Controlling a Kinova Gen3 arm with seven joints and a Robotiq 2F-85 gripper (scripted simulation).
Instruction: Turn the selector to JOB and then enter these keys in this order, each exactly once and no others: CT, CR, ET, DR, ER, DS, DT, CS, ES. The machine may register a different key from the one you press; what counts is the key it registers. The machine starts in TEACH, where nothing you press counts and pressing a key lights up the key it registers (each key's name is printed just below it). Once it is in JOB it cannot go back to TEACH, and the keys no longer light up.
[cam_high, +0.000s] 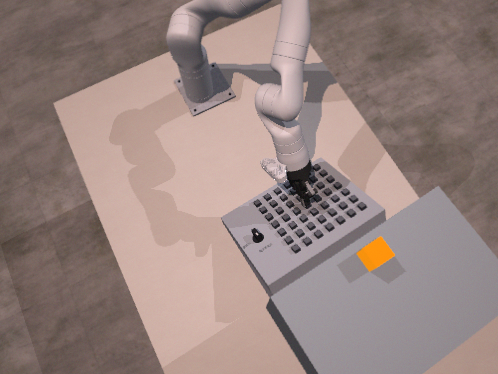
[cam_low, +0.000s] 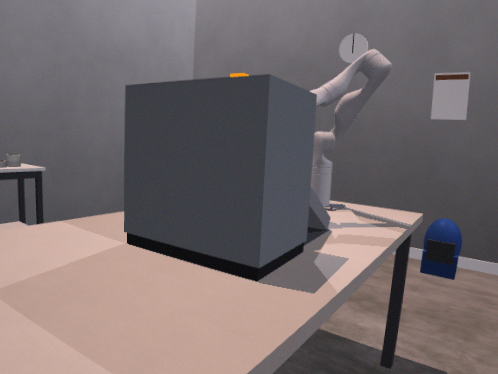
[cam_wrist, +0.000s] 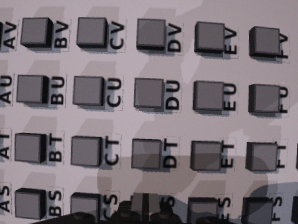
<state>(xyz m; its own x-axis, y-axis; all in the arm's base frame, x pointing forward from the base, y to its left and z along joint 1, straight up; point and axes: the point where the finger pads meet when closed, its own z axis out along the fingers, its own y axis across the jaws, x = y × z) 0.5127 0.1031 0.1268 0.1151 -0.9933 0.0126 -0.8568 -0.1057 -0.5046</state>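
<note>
The black selector knob lies 16 cm to the right of my hand, 3 cm ahead of it and 1 cm below it. From my hand the other things lie so: sloped keypad panel 6 cm below, 4 cm to the right, 4 cm ahead.
</note>
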